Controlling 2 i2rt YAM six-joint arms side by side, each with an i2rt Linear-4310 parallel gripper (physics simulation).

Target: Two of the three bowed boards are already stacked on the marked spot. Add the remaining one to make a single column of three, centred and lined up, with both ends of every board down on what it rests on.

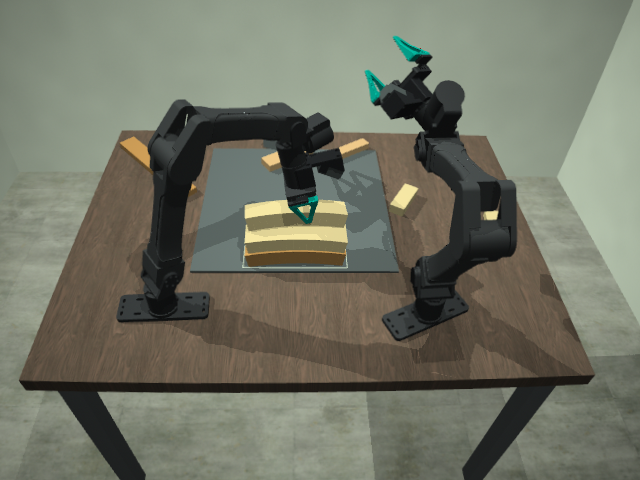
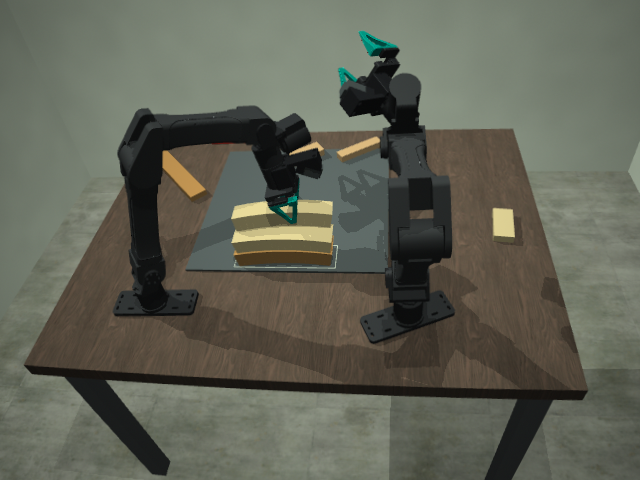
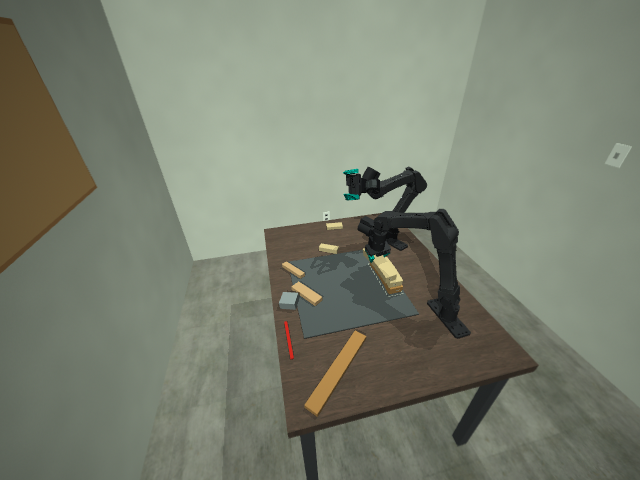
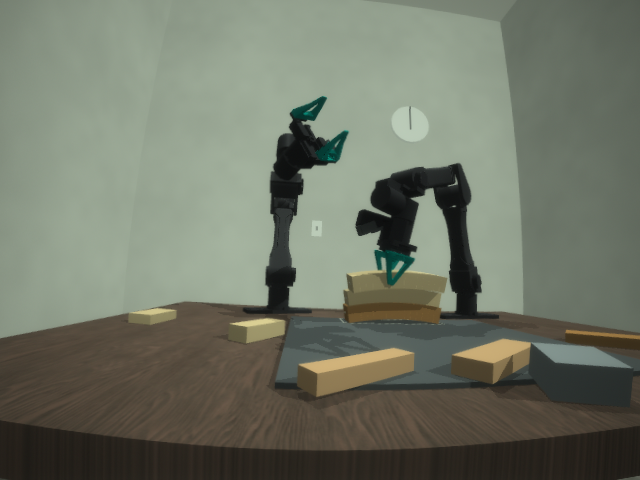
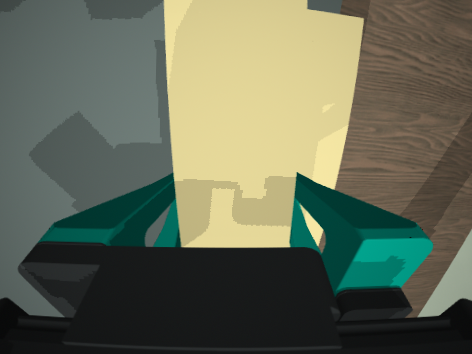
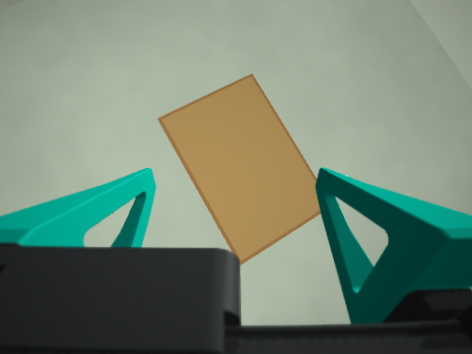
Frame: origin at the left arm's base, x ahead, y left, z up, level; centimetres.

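Seen in the pictures: left gripper, fingertip midpoint: [image 1: 307, 215] [image 2: 294, 216] [image 3: 375, 260] [image 4: 386, 283] [image 5: 235, 176]; right gripper, fingertip midpoint: [image 1: 380, 53] [image 2: 350, 50] [image 3: 344, 183] [image 4: 335, 113] [image 6: 235, 177]; left arm's base, origin of the base link: [image 1: 164, 308] [image 2: 156, 304] [image 3: 447, 317] [image 4: 466, 317]; right arm's base, origin of the base link: [image 1: 425, 314] [image 2: 407, 317] [image 3: 391, 241] [image 4: 277, 312].
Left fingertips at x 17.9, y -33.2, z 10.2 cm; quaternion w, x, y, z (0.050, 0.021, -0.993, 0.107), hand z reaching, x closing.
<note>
Offsets run from my left fingertips to a thing's top centre. Level surfaces: height alone.
My left gripper [image 1: 307, 210] [image 4: 386, 276] [image 5: 235, 176] is shut on the pale yellow bowed board {dx -0.1, dy +3.0, dz +3.4 cm} [image 1: 258, 209] [image 4: 423, 281] [image 5: 260, 100], pointing down near its middle. That board is over a second pale yellow bowed board [image 1: 258, 235] [image 4: 361, 297] and set back from it, so the lower one's top shows along the near side. I cannot tell whether they touch. The second lies on a brown bowed board {dx -4.1, dy +3.3, dz -4.5 cm} [image 1: 294, 258] [image 4: 392, 313] inside the white outline [image 1: 294, 267] [image 2: 336, 256]. My right gripper [image 1: 381, 54] [image 4: 336, 114] [image 6: 235, 177] is open and empty, high above the table.
The stack stands near the front edge of the grey mat {dz -9.6 cm} [image 1: 222, 170]. A long orange plank {dx +33.7, dy +41.7, dz -8.4 cm} [image 3: 336, 372], a red stick {dx +48.4, dy +24.0, dz -9.6 cm} [image 3: 288, 339], a grey block {dx +44.4, dy +5.6, dz -5.9 cm} [image 3: 288, 300], two light orange blocks {dx +38.4, dy -15.5, dz -7.5 cm} [image 4: 356, 369] {dx +35.8, dy +3.0, dz -7.4 cm} [image 4: 491, 361] and two pale blocks {dx +15.1, dy -28.1, dz -7.6 cm} [image 4: 255, 330] {dx +3.9, dy -51.2, dz -8.3 cm} [image 4: 152, 316] lie around.
</note>
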